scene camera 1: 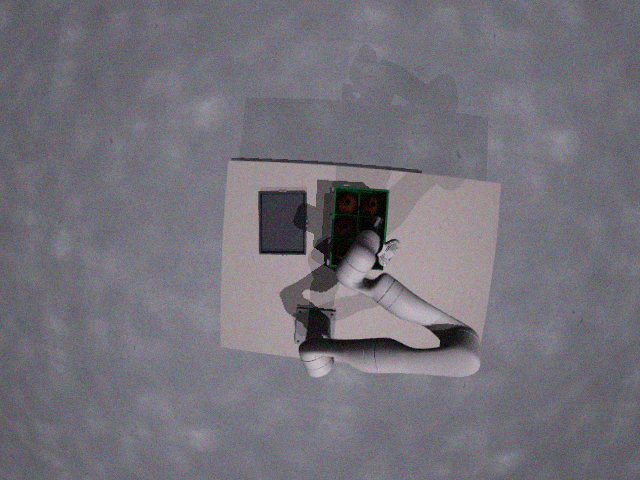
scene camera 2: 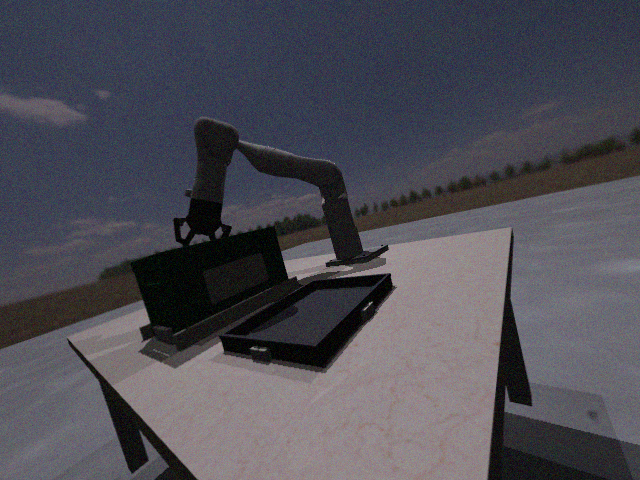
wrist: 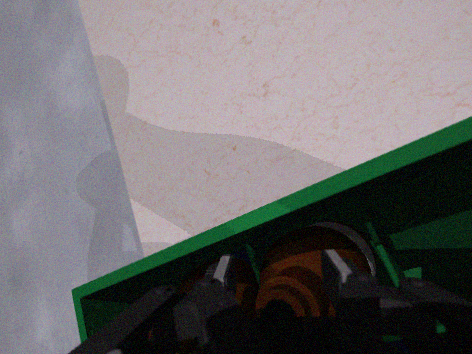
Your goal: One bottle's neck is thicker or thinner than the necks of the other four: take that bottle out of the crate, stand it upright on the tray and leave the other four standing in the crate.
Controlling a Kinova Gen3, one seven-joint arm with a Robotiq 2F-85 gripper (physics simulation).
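Places are measured from the arm's base along level axes (x ahead, y left, z up), in millimetres.
Pixels of known places: gripper, between the fingertips: [wrist: 277, 268]; arm's base, origin of its link: [scene camera 1: 319, 323] [scene camera 2: 349, 255].
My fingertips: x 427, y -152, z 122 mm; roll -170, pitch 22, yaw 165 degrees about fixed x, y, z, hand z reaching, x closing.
For each thing: its top centre in the pictures, then the offset to it from my fingertips. "spot": a spot on its surface instead. Level surfaces: height alone.
- green crate, centre of its top: [scene camera 2: 208, 242] [scene camera 1: 359, 228] dx -12, dy +61, dz +39 mm
- dark tray, a spot on its surface: [scene camera 2: 310, 320] spot: dx -3, dy +368, dz -131 mm
- crate's green divider, centre of its top: [wrist: 384, 258] dx -53, dy +14, dz -43 mm
- table's, height of its surface: dz -137 mm
The green crate [scene camera 1: 361, 189] [scene camera 2: 170, 289] [wrist: 250, 218] stands on the table. Brown bottles stand upright in its compartments; the overhead view shows bottles at the back left [scene camera 1: 346, 202], the back right [scene camera 1: 371, 204] and the middle left [scene camera 1: 343, 225]. The arm hides the others. My gripper [scene camera 2: 200, 241] [wrist: 277, 268] is partly open and empty, pointing down, with its fingertips at the crate's top. In the wrist view one bottle [wrist: 300, 267] shows between the fingertips, its neck low and dark; another bottle [wrist: 245, 290] is partly behind the left finger. The dark tray [scene camera 1: 281, 232] [scene camera 2: 310, 320] is empty. Neck thicknesses are too dim to compare.
The tray lies left of the crate in the overhead view, with a gap between them. The crate's green divider [wrist: 384, 255] stands beside the bottle between the fingertips. The robot's base [scene camera 1: 315, 322] [scene camera 2: 356, 256] is mounted near the table's [scene camera 1: 439, 232] [scene camera 2: 413, 351] edge. Dark shadows cross the crate.
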